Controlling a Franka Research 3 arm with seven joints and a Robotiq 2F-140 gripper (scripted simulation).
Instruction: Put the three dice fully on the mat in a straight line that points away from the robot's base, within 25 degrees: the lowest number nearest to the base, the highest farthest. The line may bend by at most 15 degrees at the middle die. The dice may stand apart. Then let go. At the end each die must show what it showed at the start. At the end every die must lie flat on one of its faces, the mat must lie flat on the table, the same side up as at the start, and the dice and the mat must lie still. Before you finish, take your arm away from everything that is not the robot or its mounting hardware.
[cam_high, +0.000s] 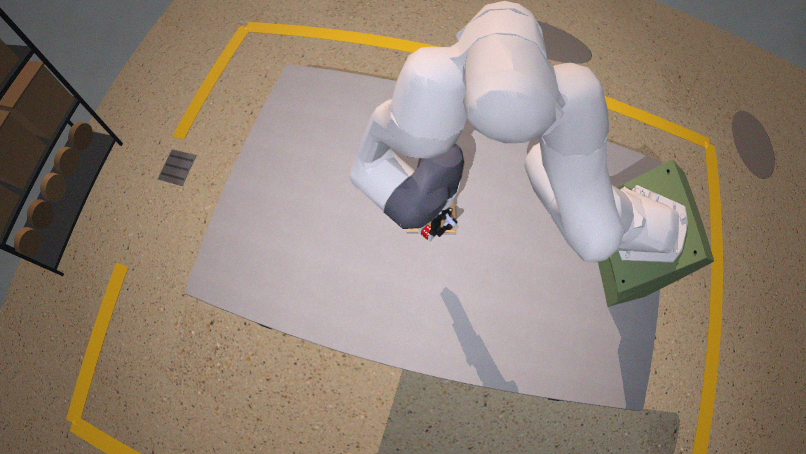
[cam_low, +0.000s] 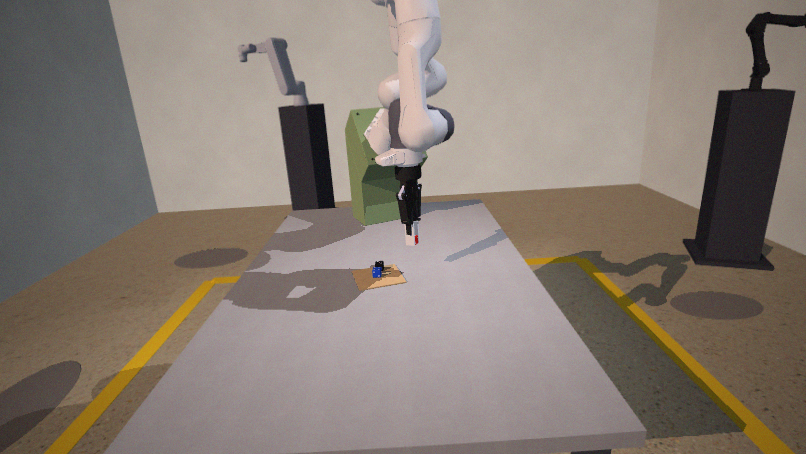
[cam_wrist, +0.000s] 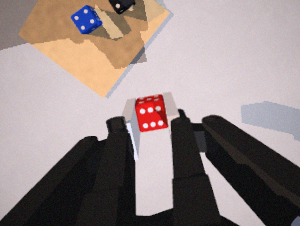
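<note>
Right now my hand is 50 mm short of the blue die, 100 mm to the left of it and 120 mm above it. Round my hand: red die: 20 mm below; then tan mat: 50 mm ahead, 100 mm to the right, 130 mm below; then black die: 10 mm ahead, 110 mm to the right, 120 mm below.
</note>
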